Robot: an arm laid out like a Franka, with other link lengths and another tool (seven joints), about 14 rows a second.
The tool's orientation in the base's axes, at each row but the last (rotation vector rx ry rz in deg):
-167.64, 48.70, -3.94
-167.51, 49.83, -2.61
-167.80, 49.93, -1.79
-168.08, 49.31, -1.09
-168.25, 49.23, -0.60
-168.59, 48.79, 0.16
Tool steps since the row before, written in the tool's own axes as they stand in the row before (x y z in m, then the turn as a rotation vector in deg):
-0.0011, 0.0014, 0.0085, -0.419, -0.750, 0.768
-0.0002, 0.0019, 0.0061, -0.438, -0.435, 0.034
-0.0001, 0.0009, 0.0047, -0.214, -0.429, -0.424
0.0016, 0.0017, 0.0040, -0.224, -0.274, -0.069
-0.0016, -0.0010, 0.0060, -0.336, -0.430, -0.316
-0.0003, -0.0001, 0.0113, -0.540, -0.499, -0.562
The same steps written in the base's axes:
-0.0011, 0.0001, -0.0086, 0.099, 0.915, -0.694
-0.0009, -0.0010, -0.0063, -0.128, 0.605, 0.007
-0.0004, -0.0003, -0.0048, 0.036, 0.442, 0.461
0.0006, -0.0020, -0.0041, -0.043, 0.345, 0.094
-0.0006, 0.0022, -0.0059, -0.061, 0.518, 0.355
0.0000, 0.0011, -0.0113, -0.202, 0.666, 0.610

